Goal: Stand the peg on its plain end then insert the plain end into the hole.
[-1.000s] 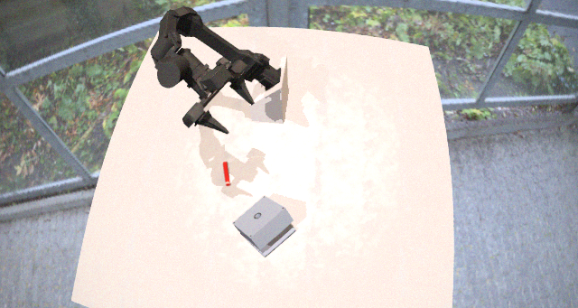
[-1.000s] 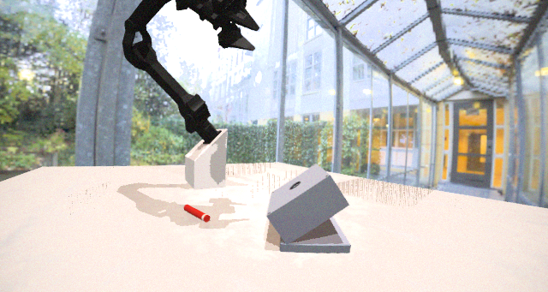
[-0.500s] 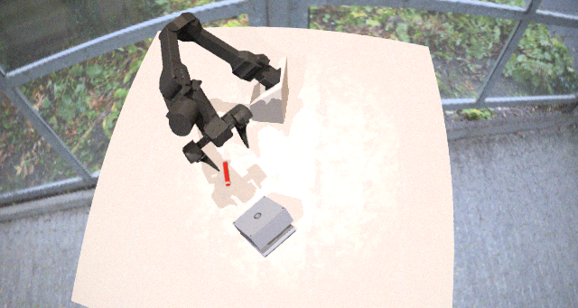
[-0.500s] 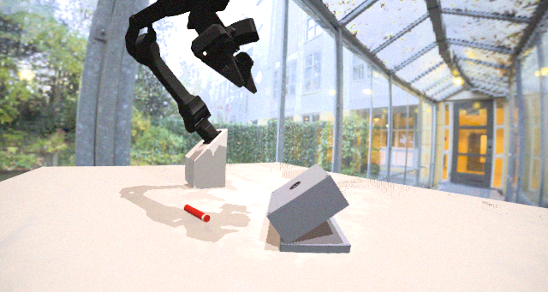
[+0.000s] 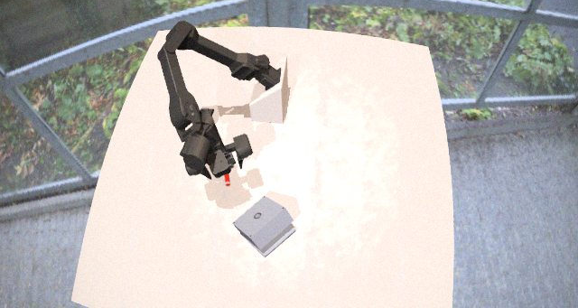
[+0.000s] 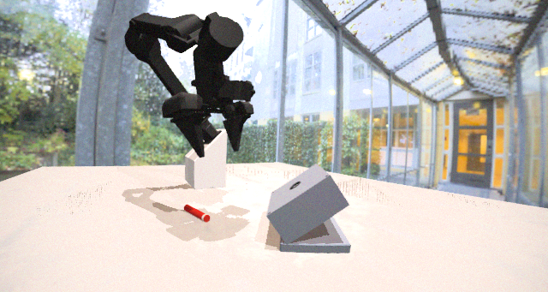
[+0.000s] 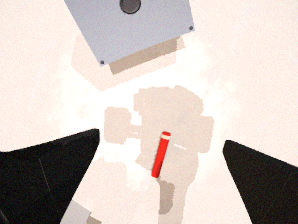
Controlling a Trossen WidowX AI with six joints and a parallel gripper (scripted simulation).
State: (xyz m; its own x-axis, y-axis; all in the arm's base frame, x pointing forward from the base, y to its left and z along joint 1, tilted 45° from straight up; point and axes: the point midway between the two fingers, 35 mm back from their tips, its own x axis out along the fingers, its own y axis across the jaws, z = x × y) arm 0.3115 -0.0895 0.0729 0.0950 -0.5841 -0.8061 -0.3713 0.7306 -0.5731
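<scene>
My gripper tip is now 40 mm past the red peg, 20 mm to the left of it and 130 mm above it. The rest, counted from my gripper tip: flat grey base plate: 120 mm ahead, 120 mm to the left, 130 mm below; grey sloped panel: 110 mm ahead, 110 mm to the left, 70 mm below.
</scene>
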